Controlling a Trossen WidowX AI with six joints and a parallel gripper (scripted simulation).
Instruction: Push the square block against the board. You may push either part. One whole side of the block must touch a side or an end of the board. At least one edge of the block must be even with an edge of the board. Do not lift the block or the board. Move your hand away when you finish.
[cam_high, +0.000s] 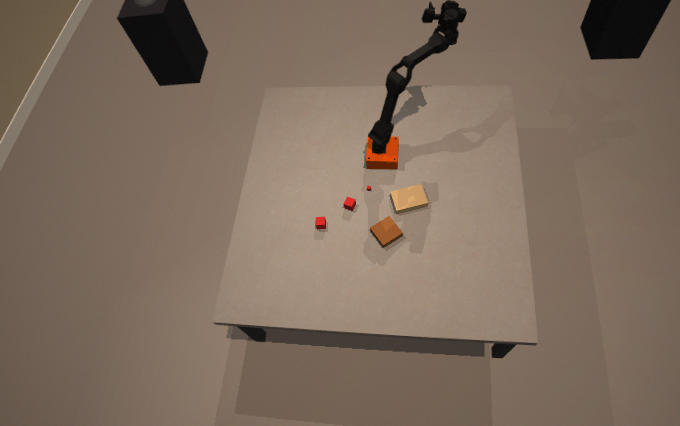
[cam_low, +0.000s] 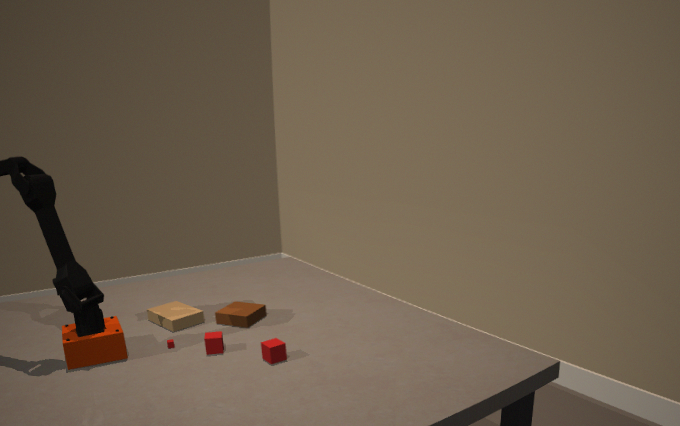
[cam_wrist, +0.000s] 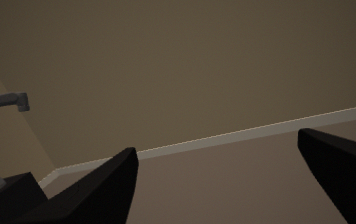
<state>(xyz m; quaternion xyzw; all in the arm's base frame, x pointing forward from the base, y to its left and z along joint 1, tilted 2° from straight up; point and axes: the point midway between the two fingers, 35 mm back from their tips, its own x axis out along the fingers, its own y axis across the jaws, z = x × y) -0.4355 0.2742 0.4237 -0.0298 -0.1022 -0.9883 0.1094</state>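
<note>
Right now the board is 720 mm ahead of my gripper tip, 460 mm below it and 150 mm to the right of it. The rest, counted from my gripper tip: square block: 890 mm ahead, 460 mm below, 250 mm to the right; then red cube: 660 mm ahead, 470 mm below, 330 mm to the right.
</note>
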